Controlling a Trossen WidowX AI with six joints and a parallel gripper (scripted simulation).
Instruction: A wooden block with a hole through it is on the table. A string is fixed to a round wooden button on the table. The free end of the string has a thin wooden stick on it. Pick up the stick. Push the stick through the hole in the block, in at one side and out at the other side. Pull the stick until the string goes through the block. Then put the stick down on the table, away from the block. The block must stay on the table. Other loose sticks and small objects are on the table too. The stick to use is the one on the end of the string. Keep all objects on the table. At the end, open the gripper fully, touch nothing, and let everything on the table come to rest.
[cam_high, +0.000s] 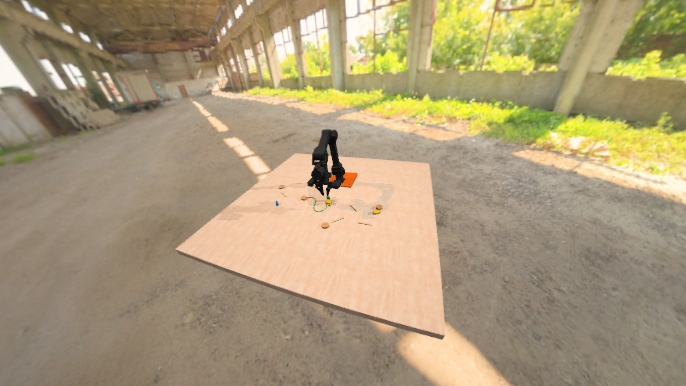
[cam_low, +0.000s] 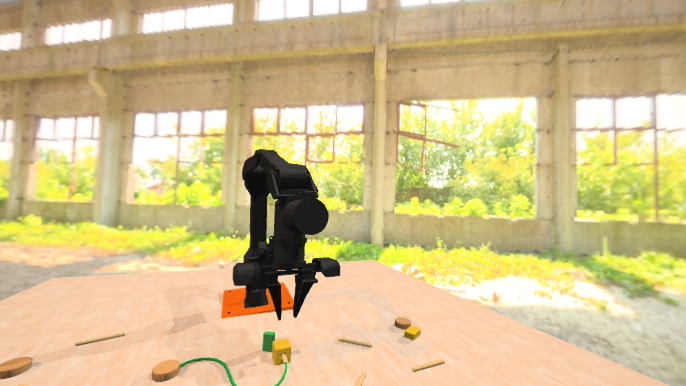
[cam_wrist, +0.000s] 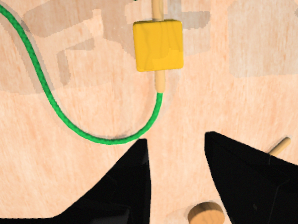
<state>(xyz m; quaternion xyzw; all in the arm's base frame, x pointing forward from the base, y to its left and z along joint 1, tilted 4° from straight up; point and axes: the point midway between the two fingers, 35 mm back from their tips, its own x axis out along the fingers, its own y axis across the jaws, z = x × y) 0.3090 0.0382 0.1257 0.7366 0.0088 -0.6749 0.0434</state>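
Now: gripper tip 70 mm past the small green block, 70 mm above it and 20 mm to the left of it. From my gripper tip the other things lie so: small blue piece (340 mm to the right, 80 mm below, 60 mm ahead); then thin wooden stick (80 mm below, 20 mm behind).
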